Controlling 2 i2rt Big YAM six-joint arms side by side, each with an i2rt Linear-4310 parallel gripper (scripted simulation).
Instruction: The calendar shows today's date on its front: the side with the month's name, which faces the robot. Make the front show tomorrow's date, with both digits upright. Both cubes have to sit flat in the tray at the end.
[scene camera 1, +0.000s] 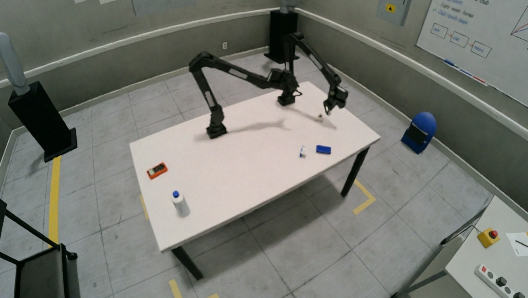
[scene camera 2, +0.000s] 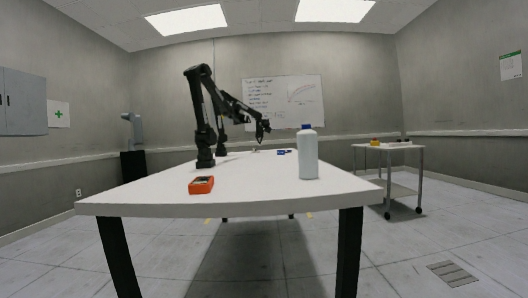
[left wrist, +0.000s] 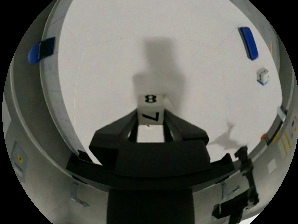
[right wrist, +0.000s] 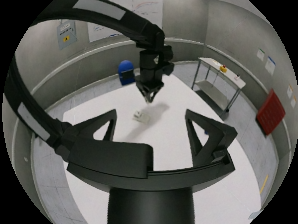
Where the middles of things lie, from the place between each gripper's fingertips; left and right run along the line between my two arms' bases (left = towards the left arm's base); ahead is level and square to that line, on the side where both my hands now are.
I see the white bottle (scene camera 2: 307, 147) 1130 mm to the right of my left hand and 90 mm ahead of it.
I see the white bottle 200 mm ahead of my right hand, 930 mm to the right of it and 180 mm below it.
